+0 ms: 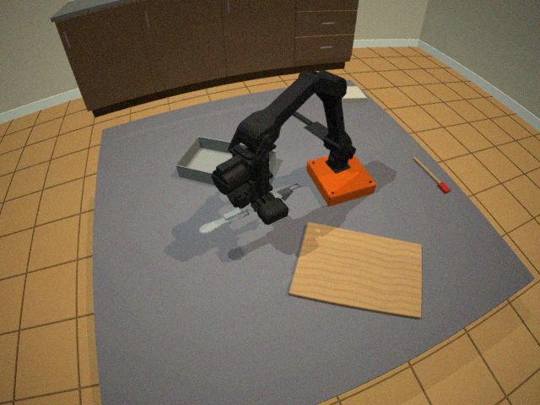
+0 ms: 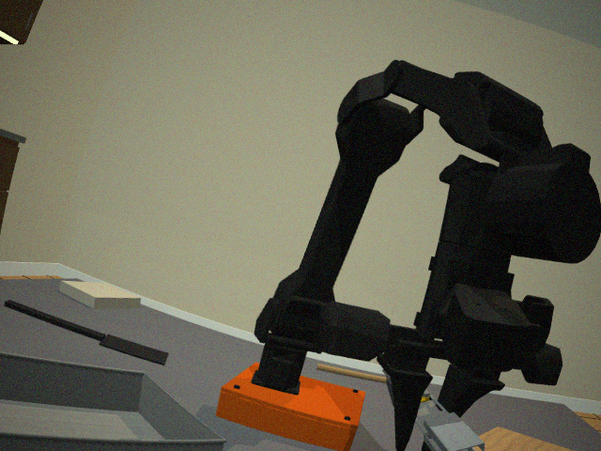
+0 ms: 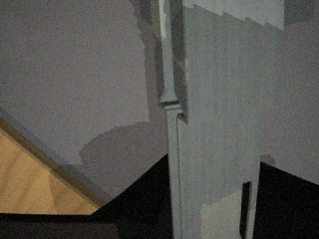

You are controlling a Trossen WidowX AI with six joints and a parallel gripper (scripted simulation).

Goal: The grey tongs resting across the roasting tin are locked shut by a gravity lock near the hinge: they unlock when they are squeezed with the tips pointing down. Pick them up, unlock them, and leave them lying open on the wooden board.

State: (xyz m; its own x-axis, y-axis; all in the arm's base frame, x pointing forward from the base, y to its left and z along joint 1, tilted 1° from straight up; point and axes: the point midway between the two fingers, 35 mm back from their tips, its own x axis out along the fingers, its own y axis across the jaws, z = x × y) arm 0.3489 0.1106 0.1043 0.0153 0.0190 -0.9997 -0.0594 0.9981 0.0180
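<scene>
My gripper tip is now 3 cm past the yellow lock tab and 4 cm below it. From my gripper tip the other things lie so: wooden board (20 cm behind, 23 cm to the left, 10 cm below); then black spatula (43 cm behind, 43 cm to the right, 10 cm below); then grey roasting tin (3 cm behind, 31 cm to the right, 8 cm below).
</scene>
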